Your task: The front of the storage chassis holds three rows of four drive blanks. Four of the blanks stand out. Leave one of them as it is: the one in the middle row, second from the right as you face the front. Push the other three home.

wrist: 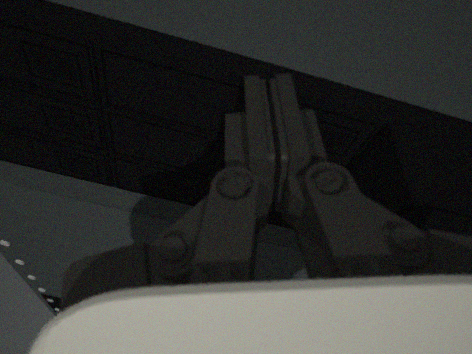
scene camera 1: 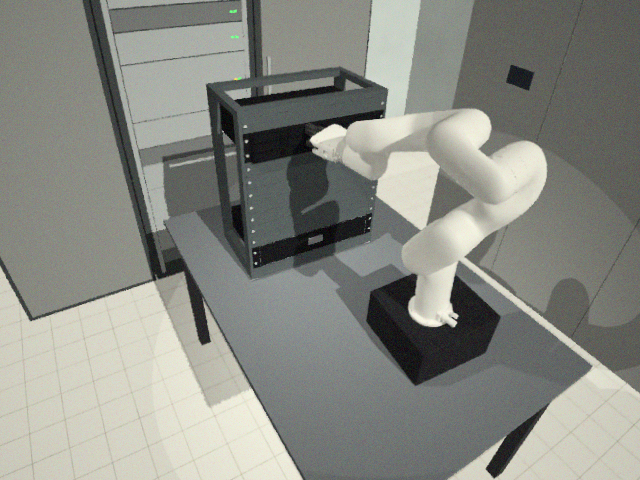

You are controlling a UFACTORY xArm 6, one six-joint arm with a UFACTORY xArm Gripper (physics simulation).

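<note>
The storage chassis (scene camera 1: 273,143) (wrist: 165,49) is the black band near the top of the rack. In the wrist view its front is very dark. Faint outlines of drive blanks show there, one at the left (wrist: 55,65) and a wider one (wrist: 160,90) beside the fingers. Which blanks stand out cannot be told. My gripper (scene camera 1: 308,130) (wrist: 265,107) is shut and empty. Its fingertips are at the chassis front, right of its middle in the scene view, and overlap the upper part of the band in the wrist view. Contact cannot be told. The fingers and their shadow hide part of the front.
The grey open rack (scene camera 1: 247,206) stands on the table (scene camera 1: 320,392). Plain grey panels (scene camera 1: 268,196) lie below the chassis, with a black unit (scene camera 1: 289,249) under them. The arm's black base block (scene camera 1: 392,330) stands in front. A tall cabinet (scene camera 1: 175,103) is behind.
</note>
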